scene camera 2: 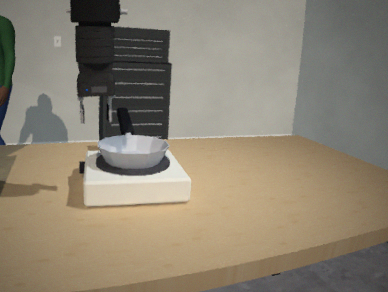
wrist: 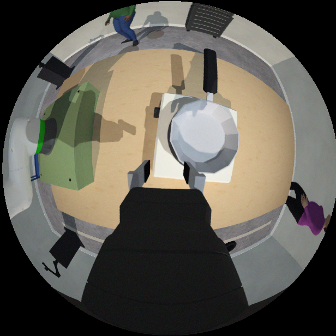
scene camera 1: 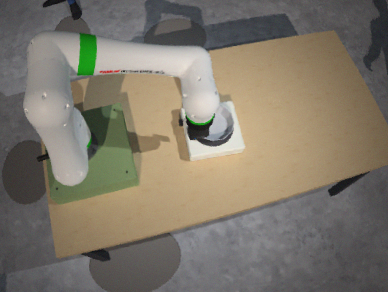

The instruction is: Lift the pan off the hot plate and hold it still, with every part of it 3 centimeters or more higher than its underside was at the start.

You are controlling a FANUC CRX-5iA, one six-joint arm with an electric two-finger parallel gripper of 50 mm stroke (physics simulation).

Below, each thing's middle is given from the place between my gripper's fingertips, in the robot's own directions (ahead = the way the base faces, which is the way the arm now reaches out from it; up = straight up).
I see my gripper 160 mm to the right of the grey pan (scene camera 2: 128,151), 110 mm short of it and 70 mm above it. The rest, counted from my hand: white hot plate (scene camera 2: 103,185) 150 mm below, 100 mm ahead, 60 mm to the left.
